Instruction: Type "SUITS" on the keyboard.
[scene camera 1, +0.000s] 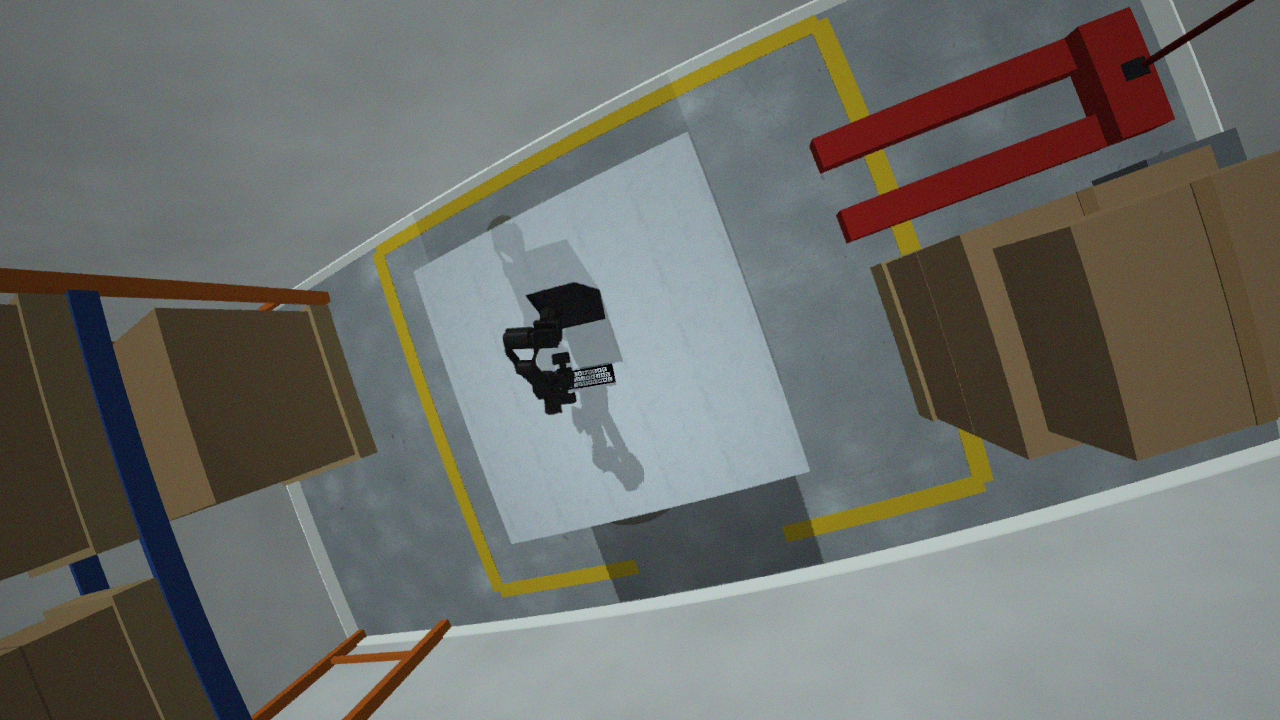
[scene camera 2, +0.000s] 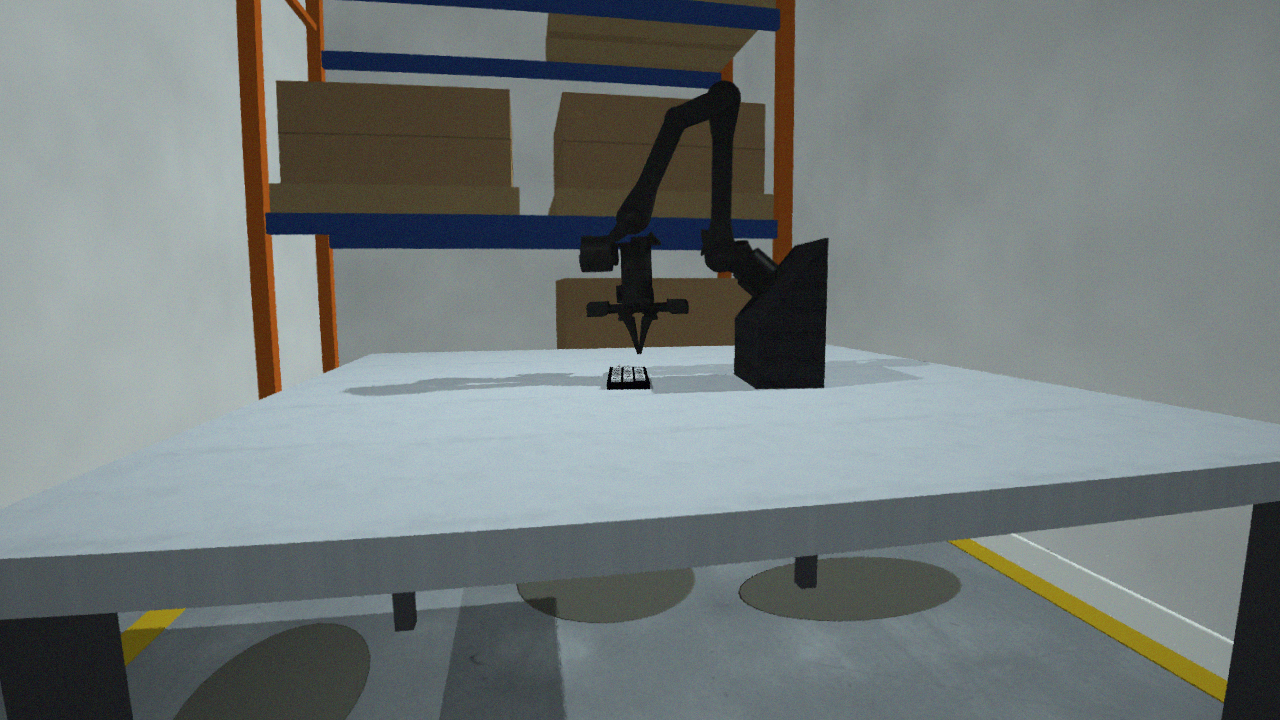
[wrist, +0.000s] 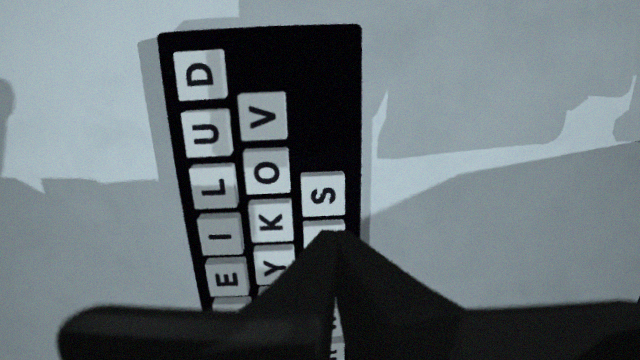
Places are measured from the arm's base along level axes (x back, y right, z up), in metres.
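Pixels of known places: gripper, between the fingertips: (scene camera 1: 573, 374) (scene camera 2: 639, 354) (wrist: 333, 243); arm's base, origin of its link: (scene camera 1: 550, 310) (scene camera 2: 769, 282).
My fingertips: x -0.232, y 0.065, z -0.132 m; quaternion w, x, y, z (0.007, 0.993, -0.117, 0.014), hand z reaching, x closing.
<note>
For each thing: its middle in the pictures, then the offset to it from my fingertips. Level surfaces: height alone.
- black keyboard, middle of its body: (wrist: 278, 287) (scene camera 2: 628, 375) (scene camera 1: 587, 377) dx -0.029, dy -0.037, dz -0.035 m
- S key, middle of its body: (wrist: 322, 194) dx -0.001, dy +0.005, dz -0.029 m
- U key, middle of its body: (wrist: 207, 133) dx -0.036, dy +0.038, dz -0.029 m
- I key, middle of its body: (wrist: 221, 234) dx -0.044, dy -0.003, dz -0.029 m
- white table, height of its surface: dz -0.043 m
The black keyboard (scene camera 1: 593, 375) (scene camera 2: 628, 385) (wrist: 320, 75) lies flat on the table, with white lettered keys in three rows. In the wrist view, the S key (wrist: 323, 194) is at the end of the right row, the U key (wrist: 206, 133) and the I key (wrist: 220, 235) are in the left row. The T key does not show; the fingers cover part of the keyboard. My gripper (scene camera 2: 639, 350) (wrist: 333, 243) is shut and empty, pointing down a little above the keyboard. In the wrist view its tips overlap the key beside S, whose letter is hidden.
The arm's black base (scene camera 1: 580, 302) (scene camera 2: 787, 322) stands on the white table (scene camera 1: 716, 358) (scene camera 2: 537, 465) beside the keyboard. A shelf rack (scene camera 2: 256, 179) with cardboard boxes (scene camera 2: 393, 134) stands behind the table. A red pallet jack (scene camera 1: 1123, 80) and more boxes (scene camera 1: 1154, 331) stand on the floor.
</note>
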